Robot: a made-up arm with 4 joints.
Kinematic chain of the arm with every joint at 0, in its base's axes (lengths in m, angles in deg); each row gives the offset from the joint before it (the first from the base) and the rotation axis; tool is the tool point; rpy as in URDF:
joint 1: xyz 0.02 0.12 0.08 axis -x
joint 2: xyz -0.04 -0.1 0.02 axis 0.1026 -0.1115 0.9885
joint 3: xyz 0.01 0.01 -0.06 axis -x
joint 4: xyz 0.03 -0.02 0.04 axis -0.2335 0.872 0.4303
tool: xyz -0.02 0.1 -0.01 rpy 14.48 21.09 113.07
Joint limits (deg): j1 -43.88..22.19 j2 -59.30..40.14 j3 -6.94..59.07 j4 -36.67..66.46
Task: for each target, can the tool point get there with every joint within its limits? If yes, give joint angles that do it. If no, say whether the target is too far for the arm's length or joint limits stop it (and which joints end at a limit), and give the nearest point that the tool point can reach.
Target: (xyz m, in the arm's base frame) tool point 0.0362 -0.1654 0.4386
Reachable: no: too far | nearest point 0.0778 0.0273 0.1157 | short by 0.378 m
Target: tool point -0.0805 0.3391 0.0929
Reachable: no: joint limits stop it (at a limit: joint 1, joint 2, joint 4) | nearest point -0.0344 0.1806 0.0341 | short by 0.175 m
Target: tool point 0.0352 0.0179 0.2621
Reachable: no: joint limits stop it (at a limit: joint 1, joint 2, joint 3, joint 4) | nearest point 0.0778 0.0273 0.1157 | short by 0.153 m
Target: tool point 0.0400 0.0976 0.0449
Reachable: yes | joints -2.51 -23.65 13.30 -7.43
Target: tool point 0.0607 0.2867 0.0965
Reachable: no: joint limits stop it (at a limit: joint 1, joint 4) | nearest point 0.0127 0.1722 0.0361 | short by 0.138 m
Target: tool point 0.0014 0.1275 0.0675
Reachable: yes | joints -4.35 13.65 10.09 -28.50
